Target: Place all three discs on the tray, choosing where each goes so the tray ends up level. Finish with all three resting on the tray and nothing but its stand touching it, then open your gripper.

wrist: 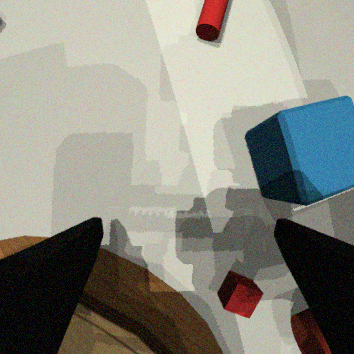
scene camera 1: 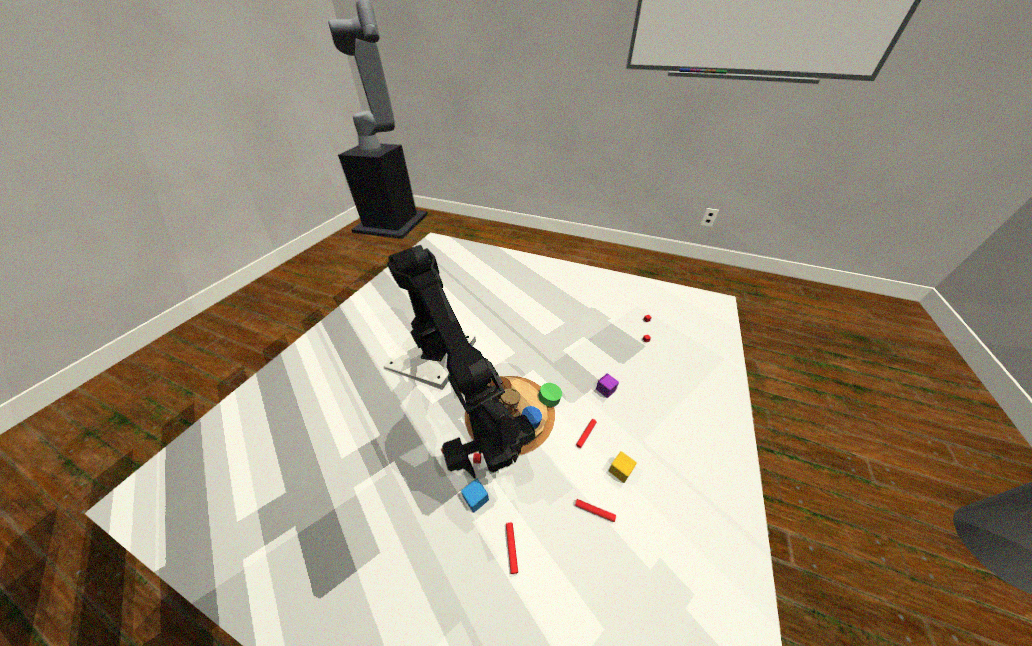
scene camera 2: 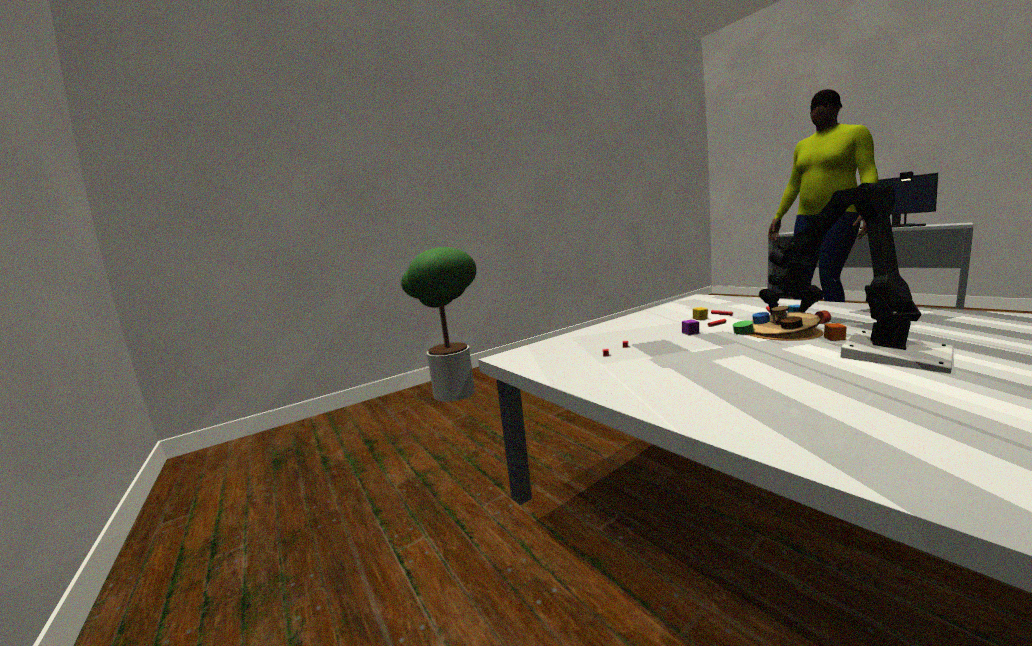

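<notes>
The round wooden tray (scene camera 1: 525, 383) (scene camera 2: 810, 320) (wrist: 102, 332) looks tilted in scene camera 2, lower on the left. A blue disc (scene camera 1: 532, 415) (scene camera 2: 760, 317) lies on it. A green disc (scene camera 1: 550, 393) (scene camera 2: 743, 327) is at its edge; contact is unclear. A dark red round piece (scene camera 2: 823, 316) (wrist: 307, 331) is beside the tray, partly hidden by a finger in the wrist view. My gripper (scene camera 1: 479, 463) (scene camera 2: 789, 307) (wrist: 190, 226) is open and empty, above the table beside the tray. The arm hides part of the tray in scene camera 1.
Brown pieces (scene camera 1: 510, 397) (scene camera 2: 791, 323) stand on the tray. A blue cube (scene camera 1: 475, 495) (wrist: 320, 150) and small red cube (scene camera 1: 476, 457) (wrist: 240, 294) lie near the gripper. Yellow (scene camera 1: 623, 466), purple (scene camera 1: 607, 384) and orange (scene camera 2: 835, 331) cubes and red rods (scene camera 1: 511, 547) lie around the table.
</notes>
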